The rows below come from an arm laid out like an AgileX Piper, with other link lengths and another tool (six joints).
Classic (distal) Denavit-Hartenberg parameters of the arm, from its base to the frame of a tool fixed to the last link. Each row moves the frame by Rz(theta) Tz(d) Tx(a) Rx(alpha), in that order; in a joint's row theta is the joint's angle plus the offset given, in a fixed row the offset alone. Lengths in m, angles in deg.
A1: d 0.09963  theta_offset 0  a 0  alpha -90
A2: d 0  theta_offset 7.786  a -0.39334  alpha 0
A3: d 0  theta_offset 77.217  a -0.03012  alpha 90
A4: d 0.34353  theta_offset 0  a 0  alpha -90
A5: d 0  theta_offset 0  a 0  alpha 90
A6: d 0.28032  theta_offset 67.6  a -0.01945  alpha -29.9
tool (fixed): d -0.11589  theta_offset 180  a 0  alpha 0
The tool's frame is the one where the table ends.
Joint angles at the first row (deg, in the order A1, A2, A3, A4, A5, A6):
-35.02 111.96 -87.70 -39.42 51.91 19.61
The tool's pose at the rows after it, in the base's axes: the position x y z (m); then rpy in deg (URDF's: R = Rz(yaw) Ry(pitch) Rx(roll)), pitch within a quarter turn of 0, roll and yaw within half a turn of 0:
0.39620 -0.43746 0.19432 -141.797 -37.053 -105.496
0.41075 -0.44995 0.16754 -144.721 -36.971 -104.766
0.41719 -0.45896 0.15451 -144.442 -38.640 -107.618
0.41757 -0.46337 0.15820 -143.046 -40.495 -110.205
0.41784 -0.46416 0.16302 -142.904 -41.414 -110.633
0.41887 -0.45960 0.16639 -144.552 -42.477 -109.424
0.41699 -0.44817 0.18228 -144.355 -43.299 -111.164
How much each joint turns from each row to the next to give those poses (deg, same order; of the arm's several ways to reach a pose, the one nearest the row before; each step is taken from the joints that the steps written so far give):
0.00 5.83 -5.25 0.18 2.39 -0.49
0.00 5.25 -4.26 -0.42 1.72 0.19
0.00 3.09 -2.69 -2.46 1.13 3.66
0.00 0.54 -1.00 -2.24 0.66 2.72
0.13 0.00 -0.46 -0.91 0.61 0.51
0.69 0.00 0.00 -1.08 1.36 0.04
0.93 -1.32 0.00 -0.47 2.61 1.26

